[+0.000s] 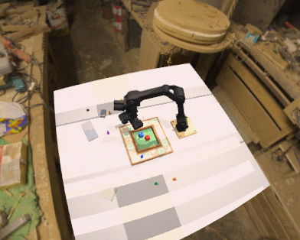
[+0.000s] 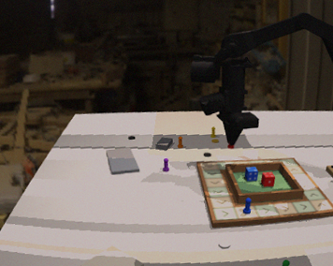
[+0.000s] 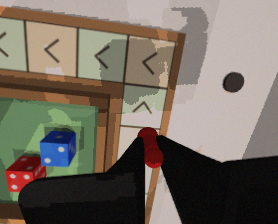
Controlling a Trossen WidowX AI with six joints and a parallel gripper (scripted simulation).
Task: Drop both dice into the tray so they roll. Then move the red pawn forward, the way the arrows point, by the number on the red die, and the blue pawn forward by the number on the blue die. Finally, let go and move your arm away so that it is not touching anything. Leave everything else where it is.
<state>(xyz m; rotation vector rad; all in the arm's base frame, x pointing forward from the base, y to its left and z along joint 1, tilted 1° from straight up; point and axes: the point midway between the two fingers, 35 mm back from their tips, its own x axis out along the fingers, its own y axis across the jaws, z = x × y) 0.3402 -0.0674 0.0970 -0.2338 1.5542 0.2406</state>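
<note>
My gripper tip is now 20 mm past the blue pawn, 220 mm to the right of it and 40 mm above it. From my gripper tip the other things lie so: red pawn (10 mm above); then grey block (190 mm ahead, 150 mm to the right, 60 mm below); then purple pawn (170 mm ahead, 10 mm to the left, 60 mm below).
</note>
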